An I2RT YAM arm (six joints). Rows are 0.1 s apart.
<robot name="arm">
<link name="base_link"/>
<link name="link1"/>
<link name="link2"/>
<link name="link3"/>
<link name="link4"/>
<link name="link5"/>
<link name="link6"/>
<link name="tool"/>
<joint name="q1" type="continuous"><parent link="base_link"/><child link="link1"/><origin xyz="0.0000 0.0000 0.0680" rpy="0.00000 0.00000 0.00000"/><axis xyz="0 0 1"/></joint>
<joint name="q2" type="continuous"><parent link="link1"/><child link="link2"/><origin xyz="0.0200 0.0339 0.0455" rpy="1.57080 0.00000 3.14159"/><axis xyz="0 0 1"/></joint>
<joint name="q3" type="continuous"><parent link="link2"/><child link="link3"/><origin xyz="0.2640 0.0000 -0.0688" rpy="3.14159 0.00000 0.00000"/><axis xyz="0 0 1"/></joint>
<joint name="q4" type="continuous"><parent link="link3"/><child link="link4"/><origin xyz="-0.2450 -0.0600 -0.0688" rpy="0.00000 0.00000 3.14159"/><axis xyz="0 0 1"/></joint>
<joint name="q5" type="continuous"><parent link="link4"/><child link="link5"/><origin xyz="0.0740 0.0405 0.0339" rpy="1.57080 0.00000 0.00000"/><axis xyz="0 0 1"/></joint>
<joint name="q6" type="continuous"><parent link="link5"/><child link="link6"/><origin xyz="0.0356 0.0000 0.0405" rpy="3.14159 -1.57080 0.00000"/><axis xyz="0 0 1"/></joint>
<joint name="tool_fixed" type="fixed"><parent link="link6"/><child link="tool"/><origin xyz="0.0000 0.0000 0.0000" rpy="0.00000 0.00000 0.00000"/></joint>
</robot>
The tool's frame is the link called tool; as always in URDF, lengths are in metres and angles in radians. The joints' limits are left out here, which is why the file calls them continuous.
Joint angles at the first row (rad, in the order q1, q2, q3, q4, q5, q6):
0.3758 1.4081 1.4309 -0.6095 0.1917 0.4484
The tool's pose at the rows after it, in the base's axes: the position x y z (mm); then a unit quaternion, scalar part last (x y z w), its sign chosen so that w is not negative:
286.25 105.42 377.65 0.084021 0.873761 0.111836 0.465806
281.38 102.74 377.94 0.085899 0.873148 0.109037 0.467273
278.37 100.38 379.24 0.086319 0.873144 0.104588 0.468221
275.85 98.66 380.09 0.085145 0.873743 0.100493 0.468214
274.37 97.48 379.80 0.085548 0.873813 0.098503 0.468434
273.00 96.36 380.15 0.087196 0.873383 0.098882 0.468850
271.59 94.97 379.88 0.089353 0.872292 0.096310 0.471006
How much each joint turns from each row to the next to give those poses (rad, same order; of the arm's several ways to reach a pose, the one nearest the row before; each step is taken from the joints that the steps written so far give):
0.0000 -0.0263 -0.0289 0.0047 0.0063 0.0125
-0.0016 -0.0201 -0.0150 -0.0040 0.0060 -0.0006
-0.0031 -0.0116 -0.0033 -0.0092 0.0057 -0.0051
-0.0018 -0.0090 -0.0024 -0.0093 0.0040 -0.0065
-0.0017 -0.0065 -0.0059 -0.0015 0.0024 -0.0019
-0.0020 -0.0061 -0.0035 -0.0014 -0.0004 0.0019
-0.0020 -0.0076 -0.0078 0.0032 0.0061 -0.0006

